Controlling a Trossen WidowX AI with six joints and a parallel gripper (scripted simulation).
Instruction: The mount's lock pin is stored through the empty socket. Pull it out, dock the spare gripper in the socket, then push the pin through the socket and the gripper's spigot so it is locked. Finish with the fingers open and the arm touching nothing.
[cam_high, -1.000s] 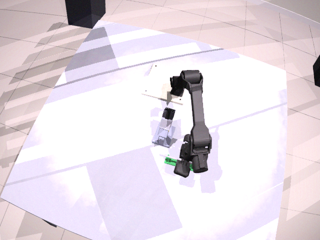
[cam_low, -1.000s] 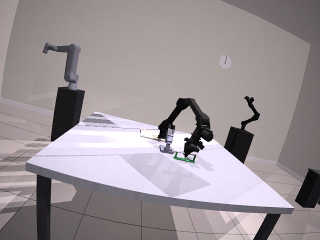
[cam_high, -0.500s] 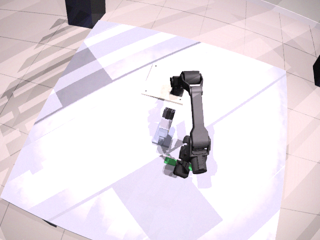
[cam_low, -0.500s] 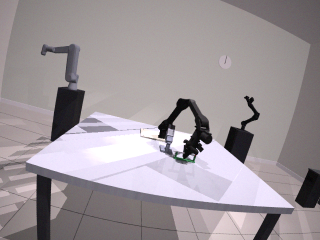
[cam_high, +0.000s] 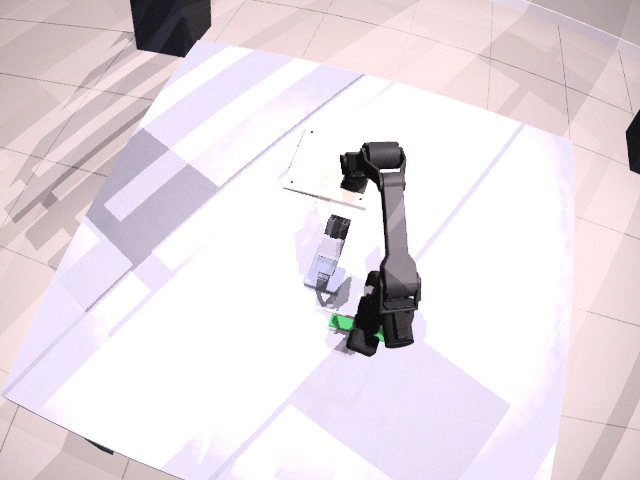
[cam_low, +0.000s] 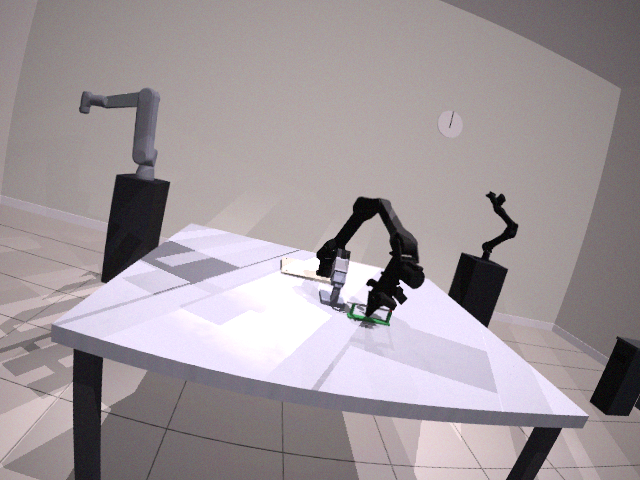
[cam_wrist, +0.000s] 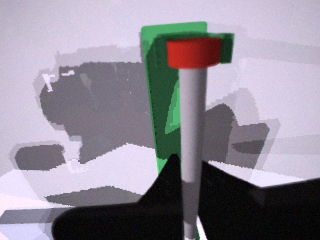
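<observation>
The green cradle is 1 cm to the left of my gripper tip and 1 cm above it. Also, from my gripper tip: grey mount: 10 cm behind, 10 cm to the right, 4 cm above; then spare gripper: 12 cm behind, 10 cm to the right, 11 cm above.
</observation>
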